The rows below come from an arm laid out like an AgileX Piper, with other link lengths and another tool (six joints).
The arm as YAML. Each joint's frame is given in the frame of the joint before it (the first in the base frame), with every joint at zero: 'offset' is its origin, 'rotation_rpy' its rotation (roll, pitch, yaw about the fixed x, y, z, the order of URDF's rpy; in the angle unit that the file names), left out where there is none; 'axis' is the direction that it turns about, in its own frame. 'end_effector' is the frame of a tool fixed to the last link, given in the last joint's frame.
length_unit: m
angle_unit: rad
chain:
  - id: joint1
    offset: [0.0, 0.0, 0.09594]
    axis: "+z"
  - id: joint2
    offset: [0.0, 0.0, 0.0]
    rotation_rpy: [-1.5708, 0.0, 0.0]
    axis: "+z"
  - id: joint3
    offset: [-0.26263, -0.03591, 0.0]
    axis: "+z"
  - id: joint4
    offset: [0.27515, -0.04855, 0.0]
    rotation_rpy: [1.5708, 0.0, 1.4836]
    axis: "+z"
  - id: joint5
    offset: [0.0, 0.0, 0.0]
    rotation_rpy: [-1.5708, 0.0, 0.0]
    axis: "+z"
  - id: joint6
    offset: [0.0, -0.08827, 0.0]
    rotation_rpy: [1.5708, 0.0, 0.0]
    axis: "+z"
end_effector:
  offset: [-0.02, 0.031, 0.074]
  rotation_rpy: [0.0, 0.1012, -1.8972]
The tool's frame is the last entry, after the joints.
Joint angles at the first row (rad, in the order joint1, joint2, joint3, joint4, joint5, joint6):
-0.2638, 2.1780, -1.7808, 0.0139, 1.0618, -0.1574
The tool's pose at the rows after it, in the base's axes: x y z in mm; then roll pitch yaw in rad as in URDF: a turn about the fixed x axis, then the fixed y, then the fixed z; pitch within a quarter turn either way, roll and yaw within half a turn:
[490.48, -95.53, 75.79, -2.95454, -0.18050, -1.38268]
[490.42, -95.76, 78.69, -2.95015, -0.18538, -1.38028]
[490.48, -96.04, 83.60, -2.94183, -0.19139, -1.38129]
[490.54, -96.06, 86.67, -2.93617, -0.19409, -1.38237]
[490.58, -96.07, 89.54, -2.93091, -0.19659, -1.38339]
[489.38, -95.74, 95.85, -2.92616, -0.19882, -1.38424]
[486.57, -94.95, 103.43, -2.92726, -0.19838, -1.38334]
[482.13, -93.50, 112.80, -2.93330, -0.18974, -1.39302]
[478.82, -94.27, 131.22, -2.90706, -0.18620, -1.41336]
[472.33, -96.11, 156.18, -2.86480, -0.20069, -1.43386]
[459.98, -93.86, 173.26, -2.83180, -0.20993, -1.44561]
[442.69, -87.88, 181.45, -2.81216, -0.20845, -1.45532]
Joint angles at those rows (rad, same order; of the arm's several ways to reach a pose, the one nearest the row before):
-0.2638, 2.1738, -1.7808, 0.0141, 1.0640, -0.1574
-0.2638, 2.1678, -1.7808, 0.0120, 1.0640, -0.1601
-0.2638, 2.1579, -1.7808, 0.0101, 1.0640, -0.1601
-0.2638, 2.1517, -1.7808, 0.0102, 1.0639, -0.1601
-0.2638, 2.1459, -1.7808, 0.0102, 1.0640, -0.1601
-0.2638, 2.1324, -1.7808, 0.0102, 1.0724, -0.1601
-0.2638, 2.1152, -1.7808, 0.0101, 1.0907, -0.1606
-0.2638, 2.0933, -1.7808, 0.0129, 1.1216, -0.1498
-0.2706, 2.0548, -1.7808, 0.0257, 1.1381, -0.1433
-0.2785, 1.9921, -1.7649, 0.0284, 1.1411, -0.1391
-0.2824, 1.9145, -1.7039, 0.0329, 1.1242, -0.1390
-0.2824, 1.8276, -1.6061, 0.0408, 1.0961, -0.1352

